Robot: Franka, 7 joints.
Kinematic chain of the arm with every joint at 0, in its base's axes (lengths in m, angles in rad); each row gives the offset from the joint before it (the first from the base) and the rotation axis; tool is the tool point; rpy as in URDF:
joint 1: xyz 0 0 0.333 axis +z
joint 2: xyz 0 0 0 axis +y
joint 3: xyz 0 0 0.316 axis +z
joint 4: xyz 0.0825 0 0 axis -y
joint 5: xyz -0.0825 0 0.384 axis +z
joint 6: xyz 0 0 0 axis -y
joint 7: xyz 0.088 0 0 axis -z
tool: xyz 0 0 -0.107 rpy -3.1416 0 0
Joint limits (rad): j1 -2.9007..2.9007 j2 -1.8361..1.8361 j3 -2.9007..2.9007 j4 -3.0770..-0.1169 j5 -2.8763..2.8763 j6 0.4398..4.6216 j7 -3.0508..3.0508
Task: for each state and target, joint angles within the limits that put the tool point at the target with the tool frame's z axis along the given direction. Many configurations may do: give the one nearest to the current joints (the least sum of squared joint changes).
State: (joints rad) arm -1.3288 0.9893 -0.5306 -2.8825 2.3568 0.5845 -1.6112
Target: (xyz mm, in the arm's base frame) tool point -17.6 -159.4 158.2 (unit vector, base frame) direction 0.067 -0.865 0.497
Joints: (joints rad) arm -1.9701 0.8435 -0.3568 -3.0751 1.6970 0.4398 -1.6112
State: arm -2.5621 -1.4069 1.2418 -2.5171 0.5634 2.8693 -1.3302
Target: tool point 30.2 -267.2 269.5 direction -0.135 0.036 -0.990
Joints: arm -2.2263 -0.9281 1.0989 -3.0368 0.8676 2.1955 -1.3302
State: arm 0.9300 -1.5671 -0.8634 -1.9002 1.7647 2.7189 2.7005
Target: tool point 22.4 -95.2 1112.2 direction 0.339 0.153 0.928
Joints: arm 0.4341 -0.6842 -0.0211 -1.0671 1.6973 3.1268 2.7005
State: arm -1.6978 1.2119 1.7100 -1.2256 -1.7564 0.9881 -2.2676
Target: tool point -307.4 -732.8 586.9 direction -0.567 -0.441 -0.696
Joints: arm -2.3219 1.1921 1.7184 -0.6160 -2.0269 1.7577 -2.2676
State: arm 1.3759 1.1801 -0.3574 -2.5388 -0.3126 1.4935 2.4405
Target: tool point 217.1 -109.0 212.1 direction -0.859 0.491 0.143
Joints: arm 0.9858 1.0457 -1.2284 -2.5261 0.2282 0.9521 2.4405
